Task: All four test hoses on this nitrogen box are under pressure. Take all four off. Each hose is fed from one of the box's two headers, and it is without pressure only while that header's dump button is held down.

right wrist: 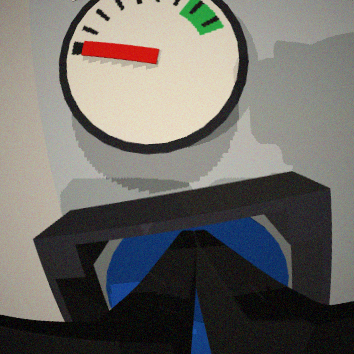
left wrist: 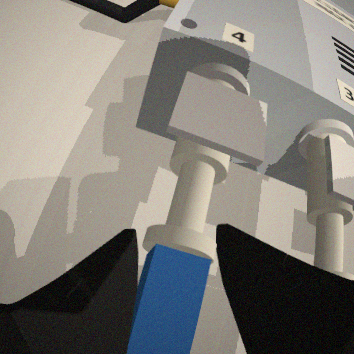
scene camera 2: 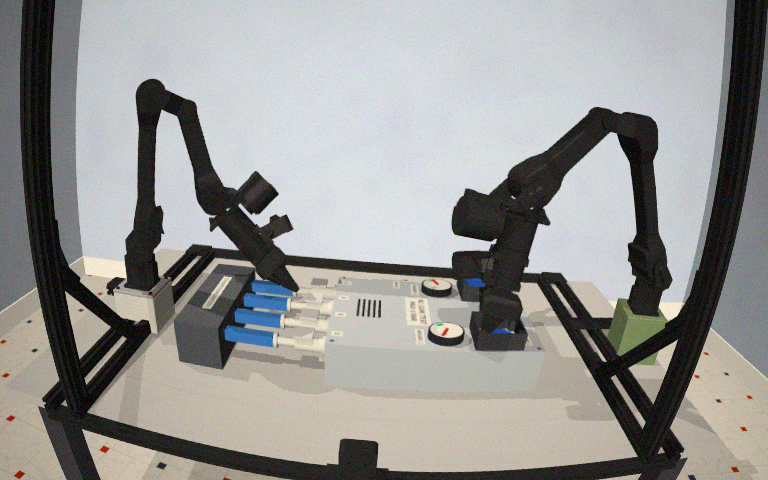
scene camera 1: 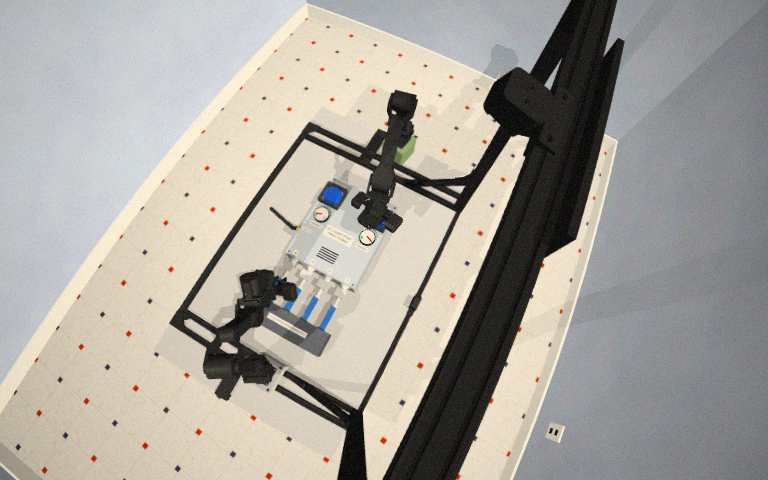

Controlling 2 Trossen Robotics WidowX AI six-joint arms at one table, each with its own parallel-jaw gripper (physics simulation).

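Frame: origin at the left arm's base, x ahead, y left, z up, level; centimetres.
Seen in the pictures: left gripper, fingertip midpoint: [left wrist: 176, 238] [scene camera 2: 296, 289] [scene camera 1: 282, 277]; right gripper, fingertip midpoint: [right wrist: 192, 241]; left arm's base, link origin: [scene camera 2: 142, 283] [scene camera 1: 263, 372]; right arm's base, link origin: [scene camera 2: 642, 309] [scene camera 1: 399, 139].
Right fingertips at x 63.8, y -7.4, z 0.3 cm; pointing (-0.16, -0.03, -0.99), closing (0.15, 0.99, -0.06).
Pixels of each thing's middle, then the offset from my right fingertips to it. "spot": a spot on its surface instead.
- grey nitrogen box, surface spot: [scene camera 2: 396, 365] spot: dy -4.9, dx -13.7, dz -3.2 cm
- hose 4, surface spot: [left wrist: 172, 295] spot: dy +19.3, dx -35.2, dz -1.8 cm
- blue dump button, body centre: [right wrist: 196, 280] [scene camera 2: 495, 343] dy -0.1, dx +2.3, dz -1.1 cm
- gauge, surface spot: [right wrist: 150, 95] [scene camera 2: 454, 330] [scene camera 1: 369, 234] spot: dy -0.4, dx -5.0, dz +1.2 cm
- dark hose holder block, surface spot: [scene camera 2: 198, 339] spot: dy -5.4, dx -46.0, dz -3.0 cm
- black bent pipe, surface spot: [scene camera 1: 282, 217] spot: dy +33.9, dx -12.5, dz -6.9 cm
The grey nitrogen box [scene camera 1: 351, 263] [scene camera 2: 396, 365] has four blue hoses on white couplings. My left gripper [scene camera 2: 293, 286] [left wrist: 176, 238] is shut on hose 4 [scene camera 2: 270, 288] [left wrist: 172, 295], the farthest hose in scene camera 2, just behind its pale collar. The coupling of hose 4 [left wrist: 215, 117] is still joined to the box. My right gripper [right wrist: 192, 241] is shut and empty, its tips down on the blue dump button [scene camera 2: 501, 331] [right wrist: 250, 235] in its dark guard. The gauge [scene camera 1: 367, 236] [scene camera 2: 445, 332] [right wrist: 150, 95] beside it has its red needle at the scale's low end, outside the green.
The other dump button [scene camera 1: 333, 194] [scene camera 2: 473, 281] is uncovered. Its gauge [scene camera 1: 321, 213] [scene camera 2: 436, 286] shows a red needle and no visible green. A dark hose holder block [scene camera 1: 317, 342] [scene camera 2: 198, 339] stands at the hose ends. A black bent pipe [scene camera 1: 282, 217] leaves the box's side.
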